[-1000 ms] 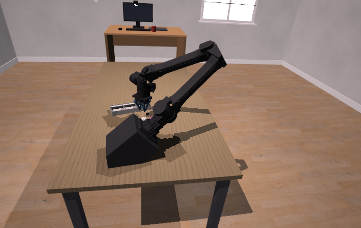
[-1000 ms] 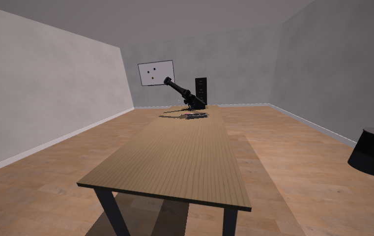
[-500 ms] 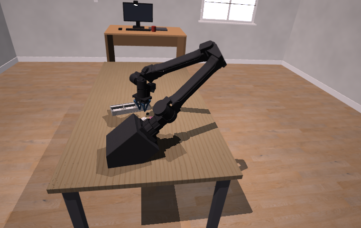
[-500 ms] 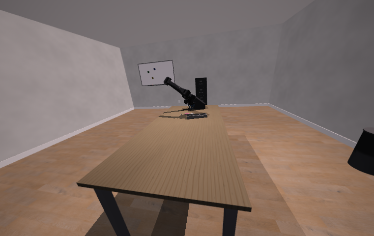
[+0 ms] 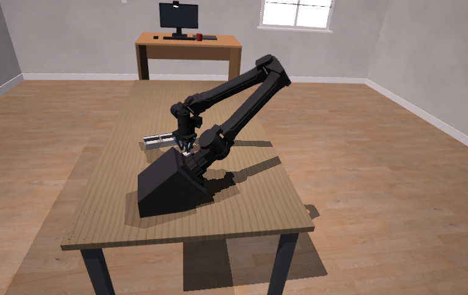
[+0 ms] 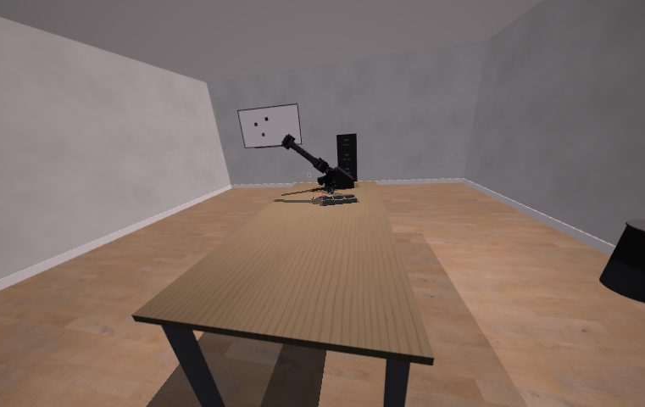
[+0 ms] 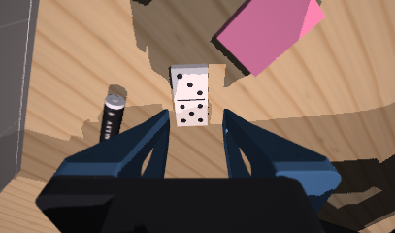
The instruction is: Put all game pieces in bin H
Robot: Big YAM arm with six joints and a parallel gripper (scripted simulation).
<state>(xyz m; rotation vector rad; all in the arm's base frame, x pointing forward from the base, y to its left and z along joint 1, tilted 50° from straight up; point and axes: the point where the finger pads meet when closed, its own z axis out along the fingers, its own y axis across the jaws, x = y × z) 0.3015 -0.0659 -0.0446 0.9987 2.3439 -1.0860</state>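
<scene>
Right now my hand is 3 cm above the white domino. Round my hand: small dark object (7 cm ahead, 4 cm to the right, 3 cm below); then black battery (4 cm ahead, 6 cm to the left, 3 cm below); then pink flat block (7 cm to the right, 3 cm below).
</scene>
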